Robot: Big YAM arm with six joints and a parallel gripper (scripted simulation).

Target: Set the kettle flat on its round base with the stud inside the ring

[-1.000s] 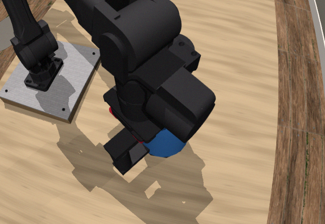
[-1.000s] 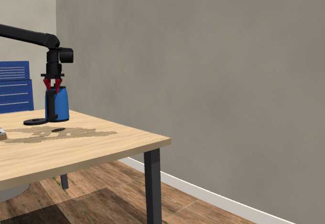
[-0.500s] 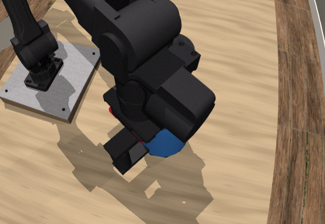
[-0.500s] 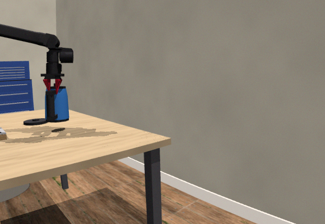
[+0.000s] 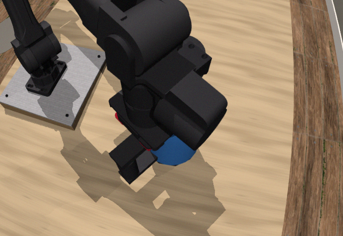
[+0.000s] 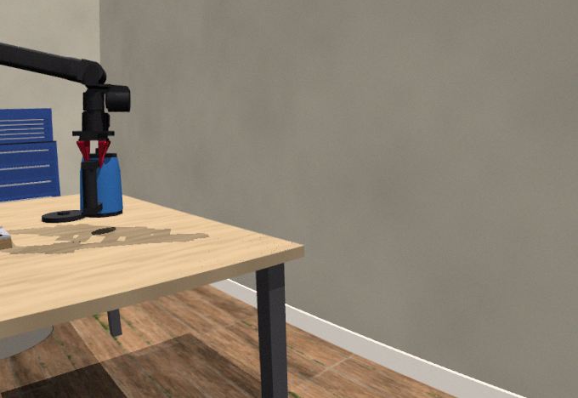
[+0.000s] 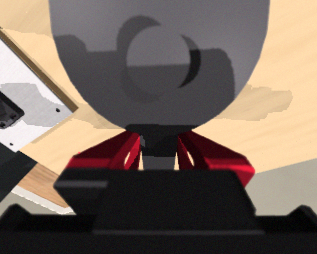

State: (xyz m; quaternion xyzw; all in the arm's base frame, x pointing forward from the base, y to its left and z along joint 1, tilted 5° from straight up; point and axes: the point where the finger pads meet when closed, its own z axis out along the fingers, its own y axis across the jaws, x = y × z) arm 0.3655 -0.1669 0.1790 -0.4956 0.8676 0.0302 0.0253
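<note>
The blue kettle is 10 mm ahead of my hand, 30 mm to the left of it and 50 mm below it. The rest, counted from my hand: black round base: 20 mm behind, 360 mm to the left, 190 mm below.
</note>
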